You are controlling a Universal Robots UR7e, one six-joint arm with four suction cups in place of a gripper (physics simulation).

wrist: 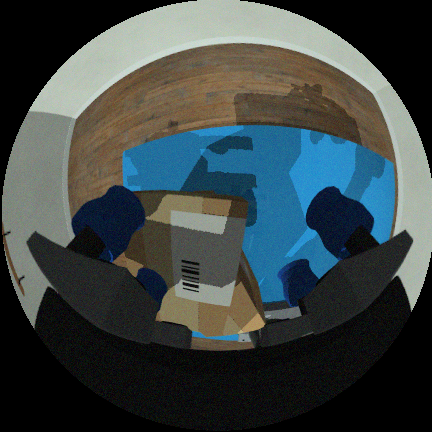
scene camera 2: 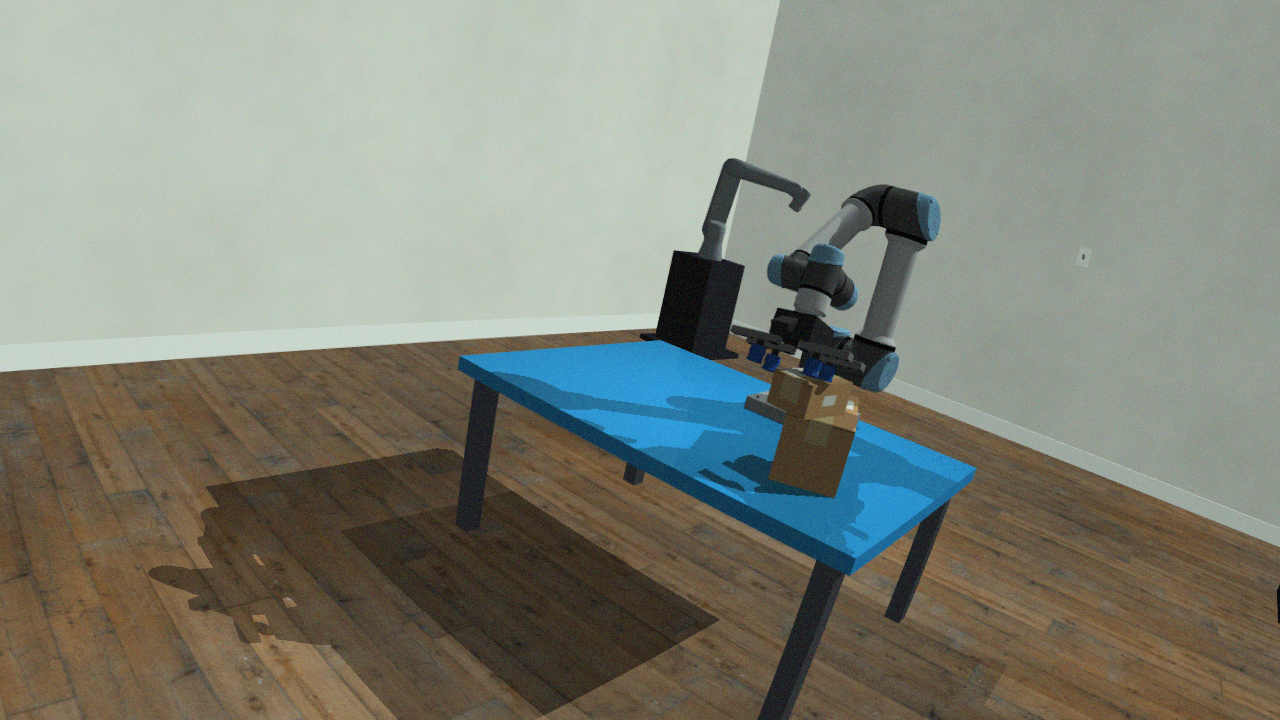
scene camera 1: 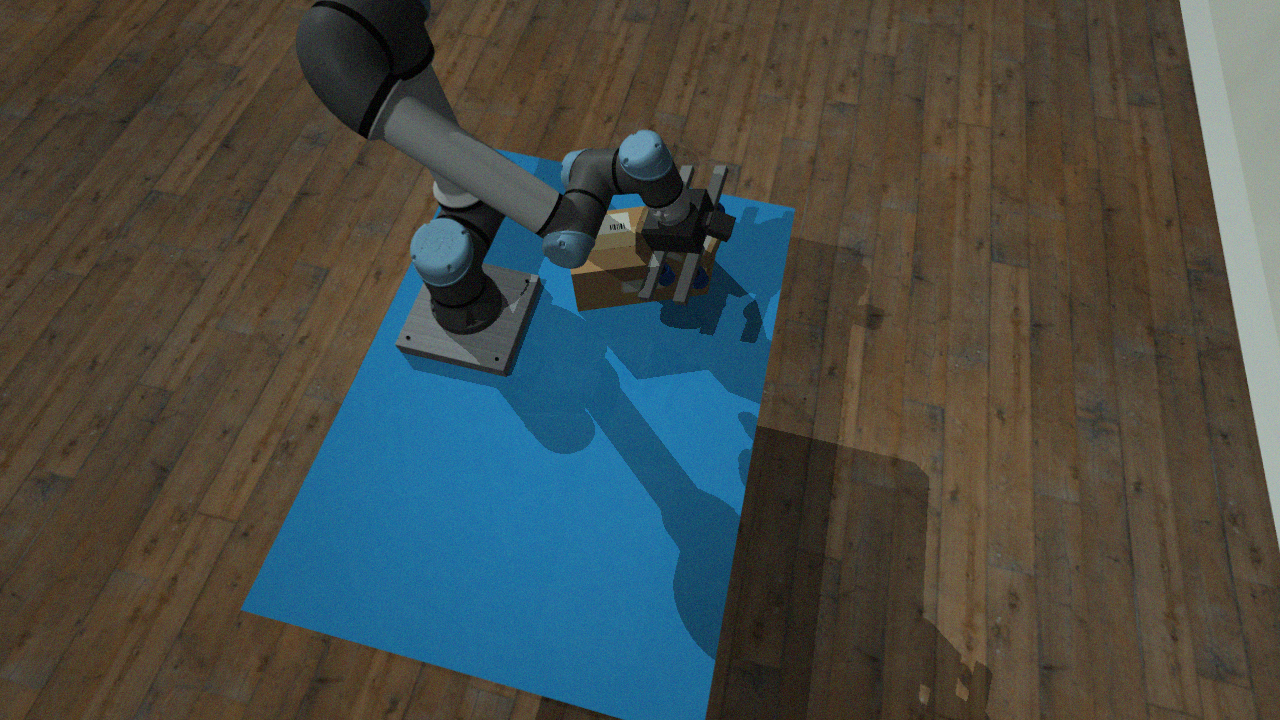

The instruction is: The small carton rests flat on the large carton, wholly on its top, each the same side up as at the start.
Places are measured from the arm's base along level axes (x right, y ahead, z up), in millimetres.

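Where they show: hand, tool point: (wrist: 226,250) (scene camera 2: 788,372); arm's base, link origin: (scene camera 1: 467,304).
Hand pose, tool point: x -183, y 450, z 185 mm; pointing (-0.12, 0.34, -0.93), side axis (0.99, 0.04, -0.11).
Observation:
Each offset is from my tool point to the top centre of the thing. Level surfaces: height alone.
The small carton @(dx -44, dy -38, dz +6 mm) (scene camera 1: 620,229) (scene camera 2: 807,395) (wrist: 201,241) is tan with a white barcode label on top. It sits directly over the large brown carton @(dx -40, dy -128, dz -68 mm) (scene camera 1: 606,287) (scene camera 2: 812,456), which stands on the blue table @(dz -222 mm) (scene camera 1: 447,492) (scene camera 2: 626,393) (wrist: 322,173). I cannot tell whether the two cartons touch. My suction gripper (scene camera 1: 680,243) (scene camera 2: 803,356) (wrist: 224,250) is right above the small carton. Its two left cups press on the carton's top, and its two right cups hang over bare table. The arm hides part of both cartons in the first scene view.
The arm's base plate (scene camera 1: 469,326) is bolted to the table just left of the cartons. A black box with a bent post (scene camera 2: 699,300) stands at the table's far end. The table's right edge is close to the cartons.

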